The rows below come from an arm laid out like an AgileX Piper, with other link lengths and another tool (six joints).
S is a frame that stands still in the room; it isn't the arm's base.
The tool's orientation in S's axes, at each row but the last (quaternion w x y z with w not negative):
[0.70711 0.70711 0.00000 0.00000]
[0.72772 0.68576 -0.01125 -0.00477]
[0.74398 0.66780 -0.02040 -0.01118]
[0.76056 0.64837 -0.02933 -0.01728]
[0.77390 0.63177 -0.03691 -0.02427]
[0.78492 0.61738 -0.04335 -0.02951]
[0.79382 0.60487 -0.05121 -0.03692]
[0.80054 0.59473 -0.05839 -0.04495]
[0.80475 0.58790 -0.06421 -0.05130]
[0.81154 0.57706 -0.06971 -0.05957]
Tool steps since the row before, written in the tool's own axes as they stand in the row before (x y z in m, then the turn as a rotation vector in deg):
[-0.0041 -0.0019 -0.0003 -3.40 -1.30 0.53]
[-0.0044 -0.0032 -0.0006 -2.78 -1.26 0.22]
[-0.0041 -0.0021 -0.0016 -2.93 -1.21 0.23]
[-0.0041 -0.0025 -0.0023 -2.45 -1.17 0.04]
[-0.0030 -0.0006 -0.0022 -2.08 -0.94 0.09]
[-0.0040 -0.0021 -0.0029 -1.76 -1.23 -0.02]
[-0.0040 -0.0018 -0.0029 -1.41 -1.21 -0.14]
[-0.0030 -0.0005 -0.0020 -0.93 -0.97 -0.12]
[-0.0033 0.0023 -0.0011 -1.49 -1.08 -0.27]
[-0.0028 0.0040 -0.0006 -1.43 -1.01 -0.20]
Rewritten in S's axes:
[-0.0041 0.0003 -0.0019 -3.40 -0.53 -1.30]
[-0.0044 0.0005 -0.0033 -2.77 -0.23 -1.27]
[-0.0040 0.0015 -0.0023 -2.92 -0.23 -1.22]
[-0.0039 0.0021 -0.0029 -2.43 -0.07 -1.20]
[-0.0028 0.0023 -0.0011 -2.07 -0.10 -0.96]
[-0.0037 0.0027 -0.0028 -1.74 -0.10 -1.26]
[-0.0036 0.0028 -0.0026 -1.38 -0.02 -1.26]
[-0.0027 0.0022 -0.0012 -0.90 -0.03 -1.00]
[-0.0031 0.0023 0.0017 -1.43 0.16 -1.17]
[-0.0026 0.0024 0.0035 -1.39 0.11 -1.08]

